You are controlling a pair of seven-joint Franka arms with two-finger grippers.
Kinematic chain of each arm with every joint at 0, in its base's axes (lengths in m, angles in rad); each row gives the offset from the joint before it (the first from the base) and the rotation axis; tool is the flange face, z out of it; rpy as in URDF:
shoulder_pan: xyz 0 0 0.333 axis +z
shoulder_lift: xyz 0 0 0 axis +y
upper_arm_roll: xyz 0 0 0.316 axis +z
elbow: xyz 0.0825 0 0 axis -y
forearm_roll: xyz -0.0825 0 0.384 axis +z
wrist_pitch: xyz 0 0 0 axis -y
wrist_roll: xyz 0.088 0 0 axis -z
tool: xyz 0 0 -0.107 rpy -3.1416 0 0
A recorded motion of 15 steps. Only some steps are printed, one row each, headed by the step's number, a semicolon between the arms.
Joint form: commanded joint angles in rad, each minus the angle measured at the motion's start. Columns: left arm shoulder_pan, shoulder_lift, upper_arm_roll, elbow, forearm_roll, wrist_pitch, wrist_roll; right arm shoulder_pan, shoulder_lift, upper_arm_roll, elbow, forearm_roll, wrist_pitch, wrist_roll.
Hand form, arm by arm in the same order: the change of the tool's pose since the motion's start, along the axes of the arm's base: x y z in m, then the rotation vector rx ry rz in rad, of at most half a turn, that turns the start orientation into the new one. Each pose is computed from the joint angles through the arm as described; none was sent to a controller.
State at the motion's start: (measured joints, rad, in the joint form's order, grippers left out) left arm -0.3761 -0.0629 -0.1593 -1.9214 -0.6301 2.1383 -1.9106; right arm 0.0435 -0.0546 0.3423 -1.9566 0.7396 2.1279 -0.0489
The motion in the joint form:
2: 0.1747 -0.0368 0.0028 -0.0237 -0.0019 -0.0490 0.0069; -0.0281 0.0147 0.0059 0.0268 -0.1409 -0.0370 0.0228
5: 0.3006 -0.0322 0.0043 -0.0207 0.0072 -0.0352 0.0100; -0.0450 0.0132 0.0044 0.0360 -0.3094 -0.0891 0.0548
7: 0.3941 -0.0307 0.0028 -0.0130 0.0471 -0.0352 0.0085; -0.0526 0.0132 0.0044 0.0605 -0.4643 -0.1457 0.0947
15: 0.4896 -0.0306 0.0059 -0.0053 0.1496 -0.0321 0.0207; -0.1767 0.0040 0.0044 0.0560 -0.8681 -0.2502 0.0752
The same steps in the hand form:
2: 0.0332 0.0895 0.0040 0.0083 0.0225 0.1454; 0.0081 -0.0136 -0.0012 -0.1178 -0.0150 0.0264
5: 0.0603 0.1571 0.0040 0.0131 0.0085 0.2755; 0.0092 -0.0291 -0.0045 -0.2715 -0.0190 0.0569
7: 0.0735 0.2086 0.0061 0.0472 -0.0081 0.3580; 0.0099 -0.0398 -0.0007 -0.4135 -0.0238 0.0761
15: 0.0818 0.2677 0.0079 0.1431 -0.0486 0.4204; 0.0240 -0.1349 -0.0094 -0.8157 -0.0196 0.0953

